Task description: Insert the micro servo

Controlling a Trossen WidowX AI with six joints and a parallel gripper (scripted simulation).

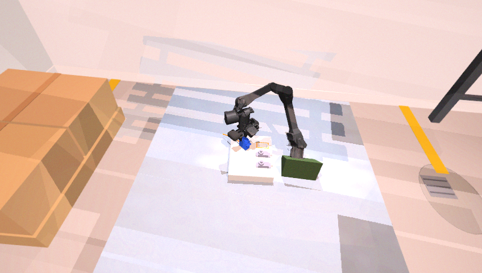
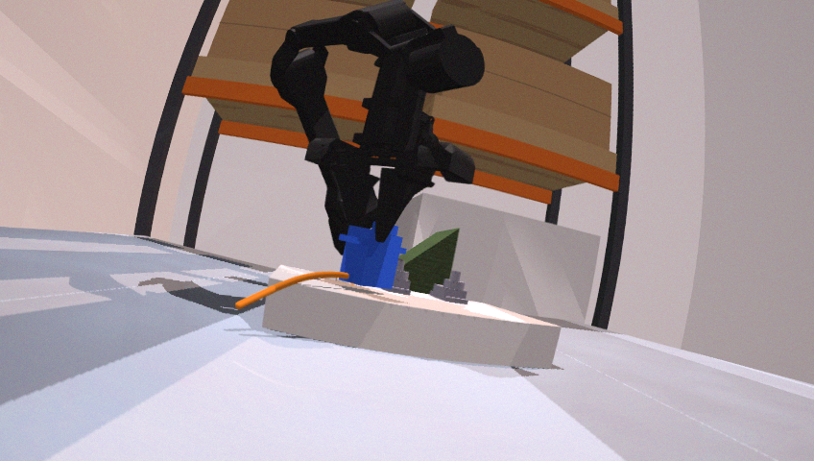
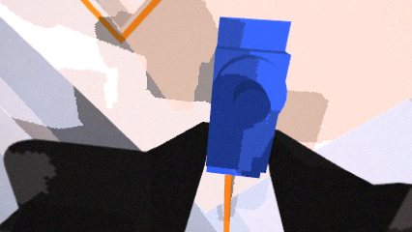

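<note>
Now: the pale deck 80 mm below my gripper tip, 60 mm to the left of it and 20 mm behind it.
</note>
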